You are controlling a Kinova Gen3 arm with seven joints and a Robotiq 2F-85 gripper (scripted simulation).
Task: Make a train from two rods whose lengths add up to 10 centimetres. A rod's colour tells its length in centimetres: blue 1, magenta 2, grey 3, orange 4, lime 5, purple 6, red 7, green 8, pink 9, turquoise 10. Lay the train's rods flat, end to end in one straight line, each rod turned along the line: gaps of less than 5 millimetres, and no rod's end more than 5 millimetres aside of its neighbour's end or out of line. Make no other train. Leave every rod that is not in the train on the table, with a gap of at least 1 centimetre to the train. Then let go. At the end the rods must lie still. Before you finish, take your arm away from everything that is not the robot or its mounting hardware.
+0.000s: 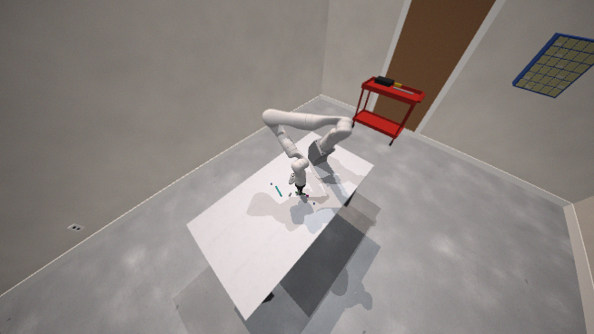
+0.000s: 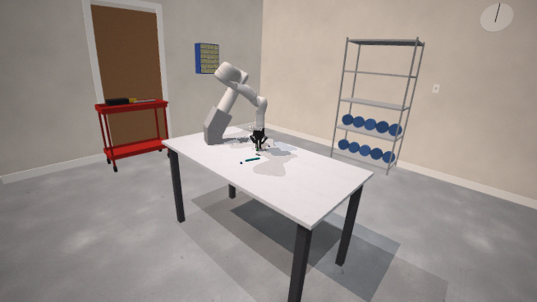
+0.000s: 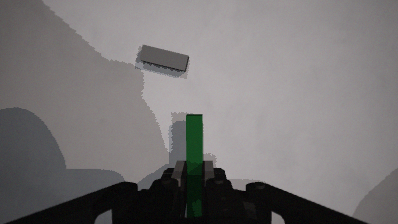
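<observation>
The green rod is 10 mm below my hand. Also, from my hand: grey rod: 60 mm ahead, 50 mm to the right, 30 mm below; then turquoise rod: 130 mm to the right, 110 mm ahead, 30 mm below; then magenta rod: 40 mm to the left, 30 mm below, 30 mm behind.
</observation>
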